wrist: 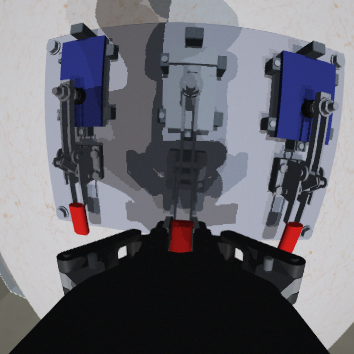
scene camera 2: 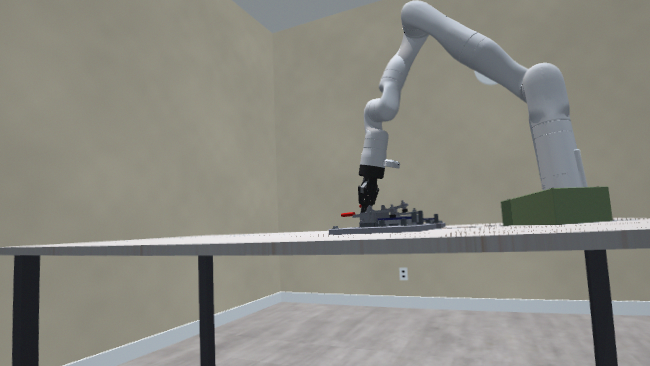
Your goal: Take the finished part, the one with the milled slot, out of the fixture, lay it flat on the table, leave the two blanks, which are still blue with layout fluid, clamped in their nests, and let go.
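Places are measured from the arm's base along level axes (x back, y left, z down), in metres.
Where they show: gripper, between the fingertips: (wrist: 181,225); arm's base, origin of its link: (scene camera 2: 564,192).
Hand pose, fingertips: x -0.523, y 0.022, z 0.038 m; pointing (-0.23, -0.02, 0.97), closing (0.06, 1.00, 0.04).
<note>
Each offset is from my fingertips to the top centre of the thing. "pt": to the spot under its first point.
The finished part {dx +0.129, dy +0.001, dz -0.003 m} (wrist: 175,107) is grey and lies in the middle nest of the fixture (scene camera 2: 345,231) (wrist: 245,45). The middle clamp's bar reaches over it; whether its tip touches the part is not clear. Any milled slot is hard to make out. A blue blank {dx +0.139, dy -0.109, dz +0.007 m} (wrist: 82,55) lies in the left nest and another blue blank {dx +0.134, dy +0.111, dz +0.002 m} (wrist: 300,75) in the right nest, each under its clamp's tip. My gripper (scene camera 2: 365,205) (wrist: 181,225) is shut on the middle clamp's red handle {dx +0.007, dy +0.001, dz -0.044 m} (wrist: 181,240), at the fixture's near edge in the wrist view.
The left clamp's red handle {pt dx +0.001, dy -0.105, dz -0.014 m} (wrist: 79,219) and the right clamp's red handle {dx +0.000, dy +0.111, dz -0.019 m} (wrist: 290,237) stick out on either side of the gripper. Upright stops and bolts surround the nests. A green box (scene camera 2: 580,206) stands near the arm's base on the table (scene camera 2: 280,248).
</note>
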